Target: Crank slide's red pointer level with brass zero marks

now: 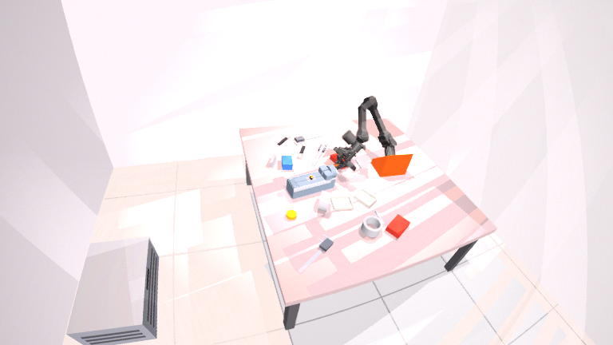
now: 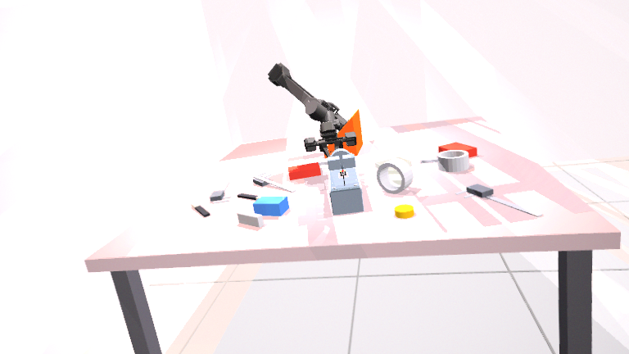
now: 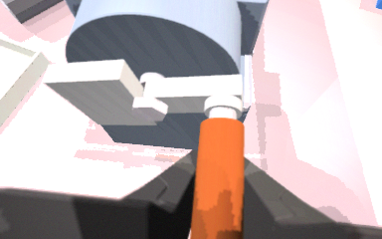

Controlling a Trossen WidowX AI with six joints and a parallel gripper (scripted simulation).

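The orange handle is 20 mm behind my gripper tip and 20 mm above it. From my gripper tip the other things lie so: red pointer (160 mm ahead, 50 mm to the left, 10 mm above); then yellow disc (320 mm ahead, 230 mm to the left, 60 mm below); then blue block (230 mm ahead, 170 mm to the right, 50 mm below).
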